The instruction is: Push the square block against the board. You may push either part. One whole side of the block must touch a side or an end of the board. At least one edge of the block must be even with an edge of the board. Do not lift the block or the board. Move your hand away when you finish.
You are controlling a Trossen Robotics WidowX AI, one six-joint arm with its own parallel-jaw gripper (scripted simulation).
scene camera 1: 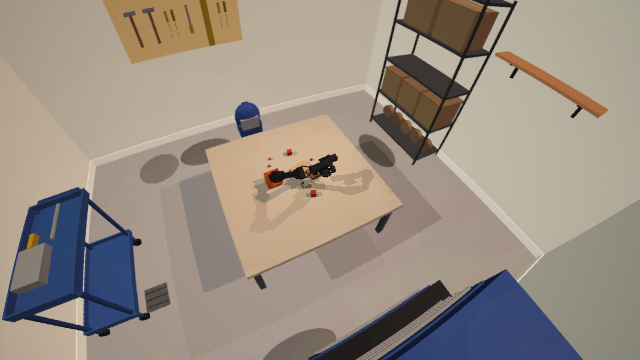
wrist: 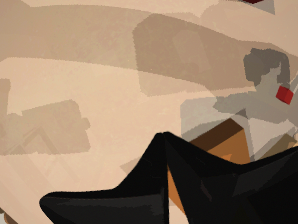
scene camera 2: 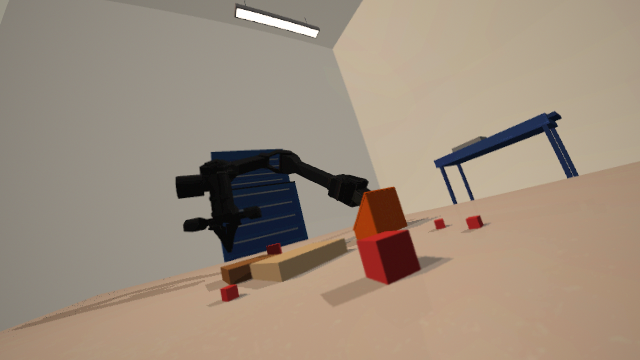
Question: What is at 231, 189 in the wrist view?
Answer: The gripper.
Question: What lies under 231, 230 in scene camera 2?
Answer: The gripper.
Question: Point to a light tan board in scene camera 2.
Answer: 279, 268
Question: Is the gripper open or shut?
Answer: Shut.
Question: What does the gripper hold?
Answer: Nothing.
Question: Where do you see a brown square block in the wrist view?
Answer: At 227, 140
